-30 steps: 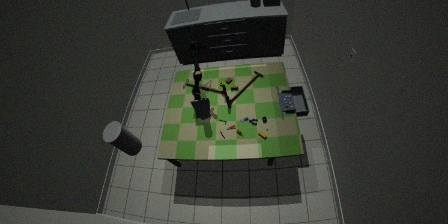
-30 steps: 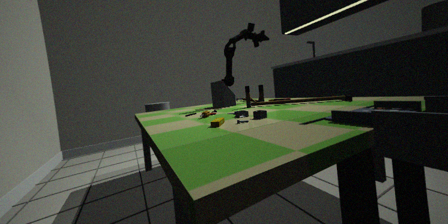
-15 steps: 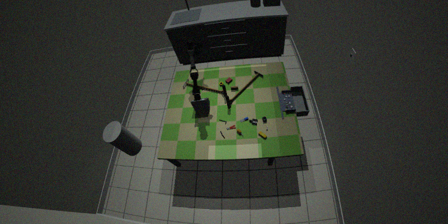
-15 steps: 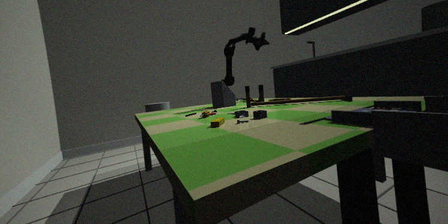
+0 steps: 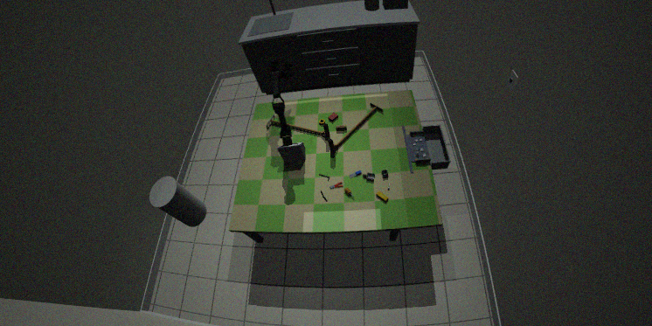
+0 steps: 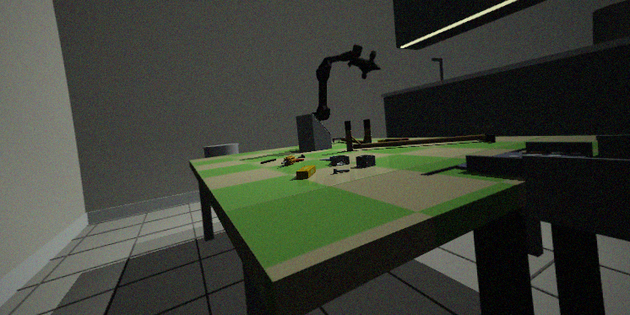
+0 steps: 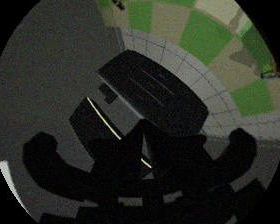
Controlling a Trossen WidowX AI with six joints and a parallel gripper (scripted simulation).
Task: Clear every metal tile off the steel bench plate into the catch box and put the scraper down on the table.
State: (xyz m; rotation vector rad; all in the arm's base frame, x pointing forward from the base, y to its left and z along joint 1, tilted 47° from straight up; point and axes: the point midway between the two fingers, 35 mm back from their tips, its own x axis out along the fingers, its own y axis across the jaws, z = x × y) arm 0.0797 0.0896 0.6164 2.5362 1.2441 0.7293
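Now: gripper tip 440 mm short of the long scraper, 370 mm to the left of it and 420 mm above it. From my gripper tip the other things lie so: yellow ring: 160 mm ahead, 240 mm to the right, 470 mm below; blue piece: 380 mm ahead, 800 mm to the right, 480 mm below; red block: 270 mm ahead, 210 mm to the right, 470 mm below.
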